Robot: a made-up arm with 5 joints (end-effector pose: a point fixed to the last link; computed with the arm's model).
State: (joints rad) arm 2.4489 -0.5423 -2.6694 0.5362 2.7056
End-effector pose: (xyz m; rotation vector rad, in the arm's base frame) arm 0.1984 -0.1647 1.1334 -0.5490 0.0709 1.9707
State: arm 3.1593 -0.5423 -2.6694 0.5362 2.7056
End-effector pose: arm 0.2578 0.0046 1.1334 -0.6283 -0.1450 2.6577
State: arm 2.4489 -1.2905 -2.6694 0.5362 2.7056
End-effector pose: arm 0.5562 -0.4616 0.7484 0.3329 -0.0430 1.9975
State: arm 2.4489 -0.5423 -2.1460 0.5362 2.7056
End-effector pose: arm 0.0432 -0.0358 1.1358 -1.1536 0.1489 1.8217
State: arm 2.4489 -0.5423 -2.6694 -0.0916 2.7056
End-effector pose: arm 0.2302 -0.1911 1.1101 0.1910 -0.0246 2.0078
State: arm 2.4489 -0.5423 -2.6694 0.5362 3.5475
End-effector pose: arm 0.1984 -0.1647 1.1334 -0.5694 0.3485 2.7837
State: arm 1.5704 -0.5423 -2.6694 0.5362 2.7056
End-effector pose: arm -0.0001 -0.2579 1.1334 -0.4146 0.2643 1.1129
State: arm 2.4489 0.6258 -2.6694 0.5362 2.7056
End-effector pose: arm -0.4777 0.3964 0.8935 -1.8589 0.2399 1.4863
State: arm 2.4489 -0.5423 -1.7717 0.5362 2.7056
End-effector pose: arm -0.0580 0.0481 1.0745 -1.5702 0.2027 1.6478
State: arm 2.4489 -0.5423 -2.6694 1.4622 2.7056
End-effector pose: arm 0.1475 -0.1224 1.1154 -1.6009 0.2066 1.6324
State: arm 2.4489 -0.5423 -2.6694 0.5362 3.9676
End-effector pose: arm 0.1984 -0.1647 1.1334 0.5055 -0.4799 -2.9301
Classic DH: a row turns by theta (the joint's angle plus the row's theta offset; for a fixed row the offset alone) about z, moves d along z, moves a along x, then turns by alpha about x. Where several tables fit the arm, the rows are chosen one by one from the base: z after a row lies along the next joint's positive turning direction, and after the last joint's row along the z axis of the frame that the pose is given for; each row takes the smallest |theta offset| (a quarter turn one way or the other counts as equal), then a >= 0, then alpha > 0; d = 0 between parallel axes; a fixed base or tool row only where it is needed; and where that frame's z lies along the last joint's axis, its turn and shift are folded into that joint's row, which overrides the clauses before.
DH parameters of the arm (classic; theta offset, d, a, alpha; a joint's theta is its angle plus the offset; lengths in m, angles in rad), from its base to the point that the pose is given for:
joint 1: 0 0.3488 0 -1.5708
joint 2: -1.3849 0 0.4366 0
joint 3: -0.4084 0 -0.3135 0
joint 4: -1.3483 0 -0.0473 1.5708
joint 5: 3.1416 0.0604 0 0

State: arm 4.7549 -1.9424 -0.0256 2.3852 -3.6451
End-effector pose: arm -0.0066 0.1550 0.3759 -1.4104 -2.5073 -0.5176
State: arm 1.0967 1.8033 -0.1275 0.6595 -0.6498
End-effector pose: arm 0.0051 0.0100 0.1423 0.7030 0.8388 -2.5022
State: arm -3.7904 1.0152 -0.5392 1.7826 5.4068
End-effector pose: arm -0.2006 0.1521 0.2049 -0.1101 0.9630 -1.4168
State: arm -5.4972 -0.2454 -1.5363 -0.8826 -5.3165
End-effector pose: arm 0.1726 0.1728 0.9917 -0.5151 0.0467 -1.3607
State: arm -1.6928 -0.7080 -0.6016 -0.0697 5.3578
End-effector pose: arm -0.0199 -0.1626 0.7500 1.6485 -0.6655 0.3794
